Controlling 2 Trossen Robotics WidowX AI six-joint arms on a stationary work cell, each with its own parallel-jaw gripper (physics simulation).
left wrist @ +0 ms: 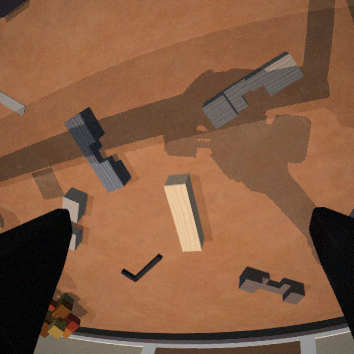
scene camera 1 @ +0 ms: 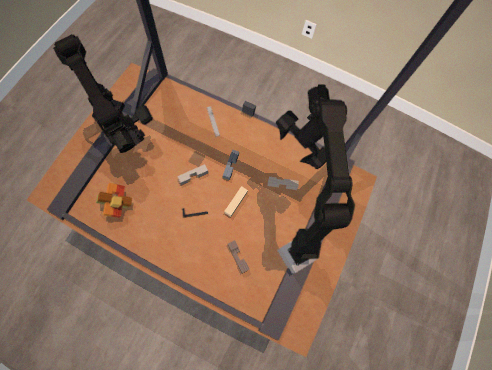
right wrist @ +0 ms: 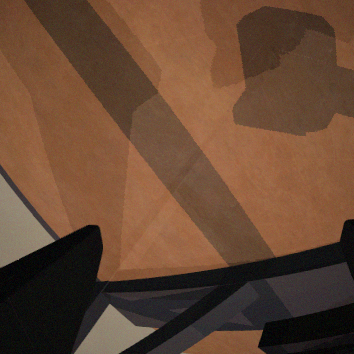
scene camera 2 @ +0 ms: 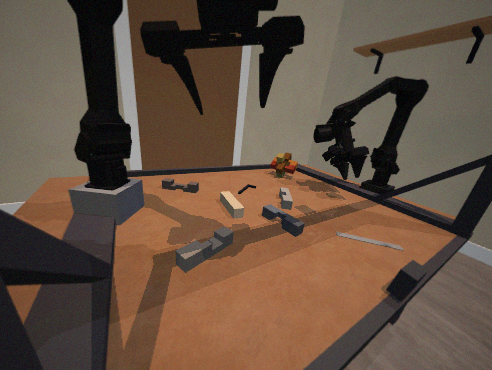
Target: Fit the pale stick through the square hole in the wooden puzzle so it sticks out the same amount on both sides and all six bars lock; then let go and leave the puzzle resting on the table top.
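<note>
The pale stick (scene camera 1: 236, 201) (scene camera 2: 231, 203) (left wrist: 183, 215) lies flat near the middle of the table, apart from the puzzle. The wooden puzzle (scene camera 1: 116, 201) (scene camera 2: 284, 165) (left wrist: 60, 320), a cross-shaped cluster of orange, red, brown and yellow bars, rests on the table at the left in scene camera 1. Its square hole cannot be made out. My left gripper (scene camera 1: 292, 149) (scene camera 2: 232, 110) (left wrist: 194, 222) is open and empty, high above the table; the stick shows between its fingers in the left wrist view. My right gripper (scene camera 2: 351, 176) (right wrist: 227, 237) is open and empty, above the table and apart from the puzzle.
Notched bars lie around the stick: whitish (scene camera 1: 193, 174), blue-grey (scene camera 1: 227, 171), grey (scene camera 1: 276, 182) and brown (scene camera 1: 238, 257). A black L-shaped key (scene camera 1: 195, 214) lies between stick and puzzle. A thin pale strip (scene camera 1: 213, 121) and dark block (scene camera 1: 249, 108) are farther up. Dark rails edge the table.
</note>
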